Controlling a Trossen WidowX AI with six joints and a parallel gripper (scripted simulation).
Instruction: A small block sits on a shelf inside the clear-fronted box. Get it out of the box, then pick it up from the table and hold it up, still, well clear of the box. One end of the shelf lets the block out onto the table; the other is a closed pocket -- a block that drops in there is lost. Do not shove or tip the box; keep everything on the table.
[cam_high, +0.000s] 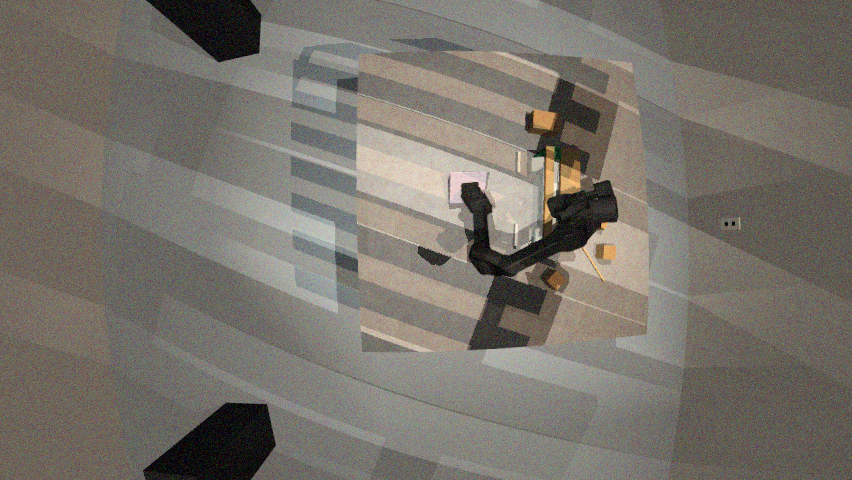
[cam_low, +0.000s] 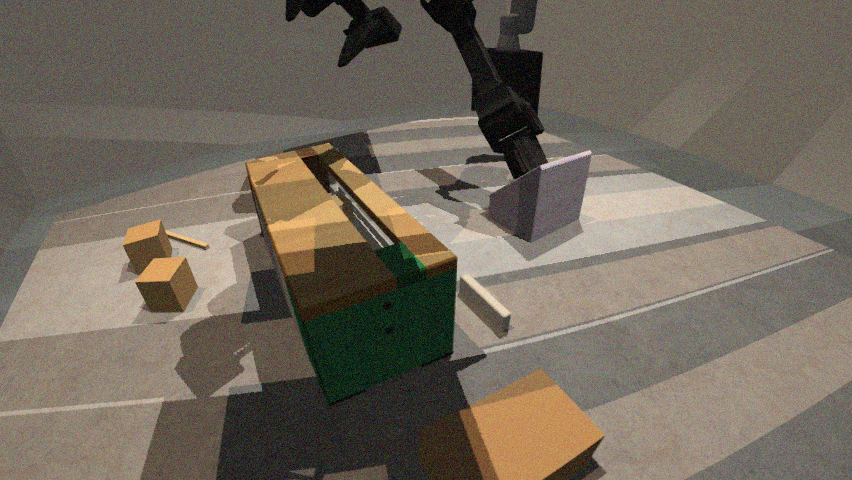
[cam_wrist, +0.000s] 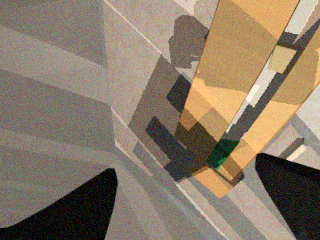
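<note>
My gripper tip is 10 mm past the tan block, 20 mm to the left of it and 220 mm above it. Round my gripper tip: box (10 mm behind, 20 mm to the left, 240 mm below); then thin stick (210 mm ahead, 280 mm to the right, 300 mm below).
</note>
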